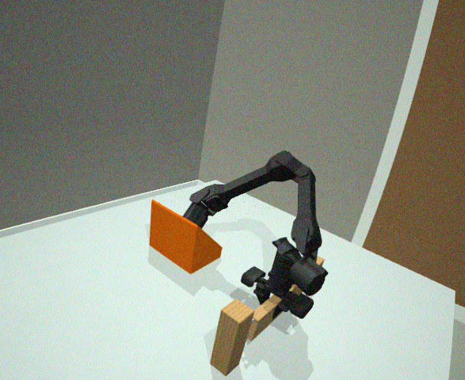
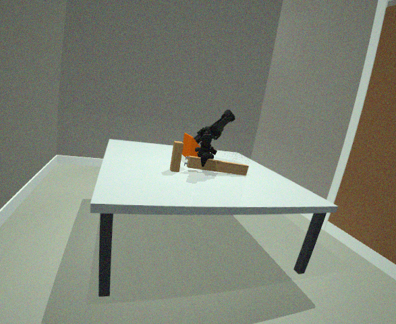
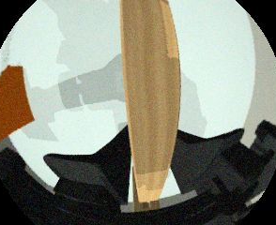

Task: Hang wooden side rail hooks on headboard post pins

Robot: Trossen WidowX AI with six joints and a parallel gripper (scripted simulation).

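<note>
Now: gripper tip 170 mm to the left of the wooden headboard post, 40 mm below it and 20 mm past it.
</note>
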